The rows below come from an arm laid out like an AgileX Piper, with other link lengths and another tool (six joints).
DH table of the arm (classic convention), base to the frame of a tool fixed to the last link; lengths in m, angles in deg. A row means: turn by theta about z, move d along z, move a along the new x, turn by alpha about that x. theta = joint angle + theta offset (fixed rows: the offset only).
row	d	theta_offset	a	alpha
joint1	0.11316	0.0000	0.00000	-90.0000
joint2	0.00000	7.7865	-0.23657	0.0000
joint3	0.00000	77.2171	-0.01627	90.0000
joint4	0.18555	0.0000	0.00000	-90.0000
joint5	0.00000	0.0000	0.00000	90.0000
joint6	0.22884	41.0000	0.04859	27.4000
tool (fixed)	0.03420	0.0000	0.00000	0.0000
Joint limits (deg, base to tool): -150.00..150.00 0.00..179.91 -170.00..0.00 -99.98..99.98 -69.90..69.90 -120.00..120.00
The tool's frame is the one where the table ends.
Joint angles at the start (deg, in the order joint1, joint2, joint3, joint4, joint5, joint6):
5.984, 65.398, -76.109, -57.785, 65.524, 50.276
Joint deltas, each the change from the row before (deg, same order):
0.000, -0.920, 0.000, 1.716, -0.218, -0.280
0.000, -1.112, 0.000, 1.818, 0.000, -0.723
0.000, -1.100, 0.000, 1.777, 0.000, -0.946
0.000, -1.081, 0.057, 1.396, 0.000, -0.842
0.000, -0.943, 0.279, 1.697, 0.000, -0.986
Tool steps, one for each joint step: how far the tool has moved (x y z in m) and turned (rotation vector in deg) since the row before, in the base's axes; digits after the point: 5 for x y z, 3 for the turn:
-0.00093, 0.00529, -0.00078, 1.525, -0.670, 0.754
-0.00245, 0.00511, -0.00065, 1.390, -0.430, 0.806
-0.00254, 0.00503, -0.00050, 1.187, -0.288, 0.921
-0.00268, 0.00394, 0.00026, 0.868, -0.334, 0.793
-0.00247, 0.00501, -0.00228, 1.000, 0.130, 0.981

